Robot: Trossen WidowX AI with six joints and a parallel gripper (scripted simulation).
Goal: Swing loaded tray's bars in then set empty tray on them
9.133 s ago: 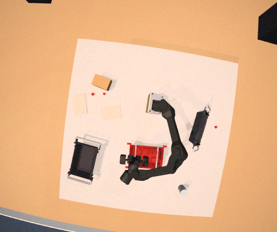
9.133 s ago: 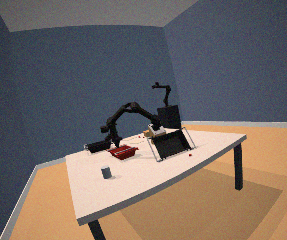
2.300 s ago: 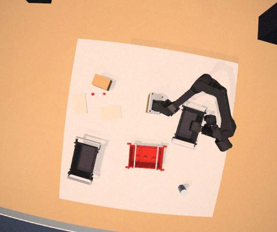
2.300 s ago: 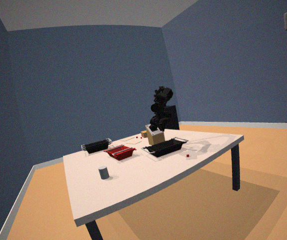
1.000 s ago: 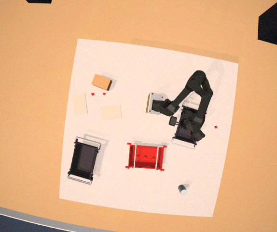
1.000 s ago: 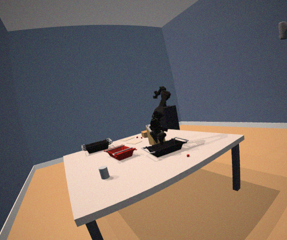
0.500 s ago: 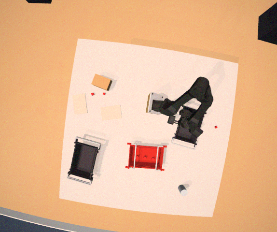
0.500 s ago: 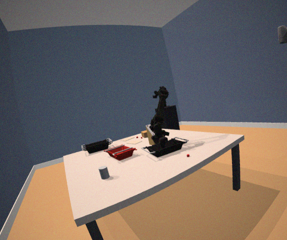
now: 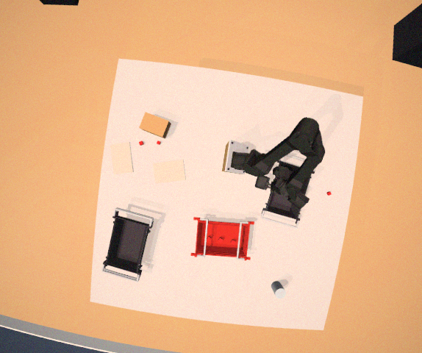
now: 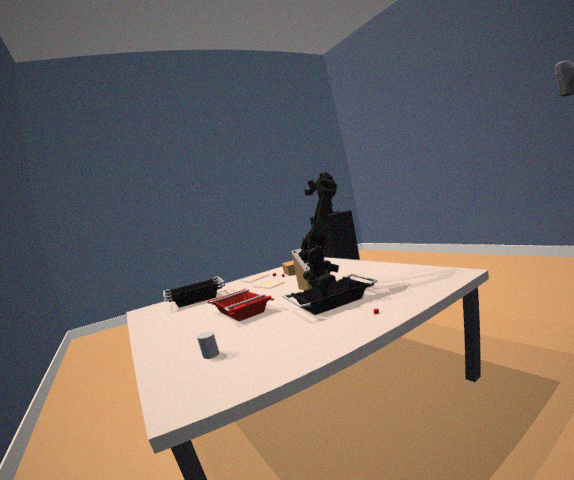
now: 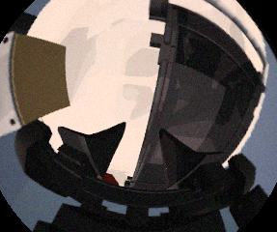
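The black tray is 8 cm to the left of my gripper tip, 3 cm above it and 1 cm ahead of it. The rest, counted from my gripper tip: grey cylinder 52 cm ahead, 12 cm to the left, 2 cm above; then tan box 60 cm to the right, 20 cm behind, 2 cm above.
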